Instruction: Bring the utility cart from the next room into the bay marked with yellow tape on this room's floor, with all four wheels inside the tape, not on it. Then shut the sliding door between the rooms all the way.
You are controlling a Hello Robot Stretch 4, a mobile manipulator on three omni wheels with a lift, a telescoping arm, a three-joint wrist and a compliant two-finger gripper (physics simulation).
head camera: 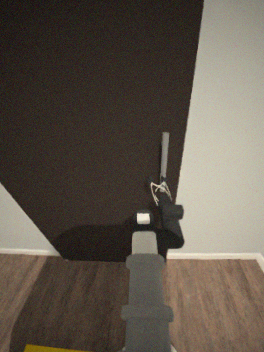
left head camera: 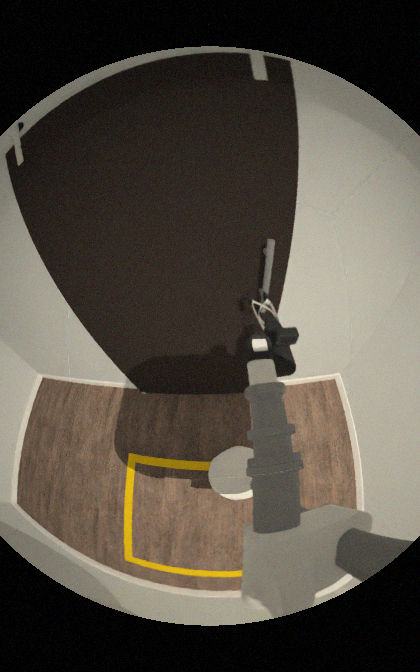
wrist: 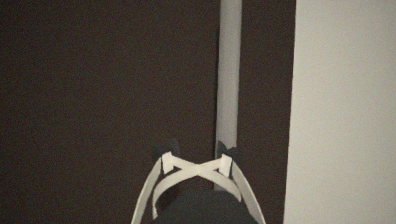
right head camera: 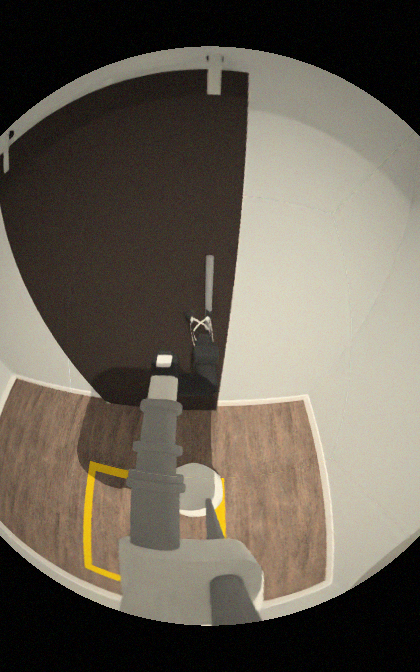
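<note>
The dark sliding door fills much of each view, with pale wall along its right edge. Its grey vertical bar handle is near that edge. My gripper is open at the handle's lower part; in the wrist view its right fingertip overlaps the bar and its left fingertip is before the dark panel. Contact cannot be told. The yellow tape outlines the floor bay, partly hidden by my arm. The utility cart does not show.
My round base overlaps the far part of the bay. Pale hangers hold the door's top. The right wall stands beyond a strip of wood floor.
</note>
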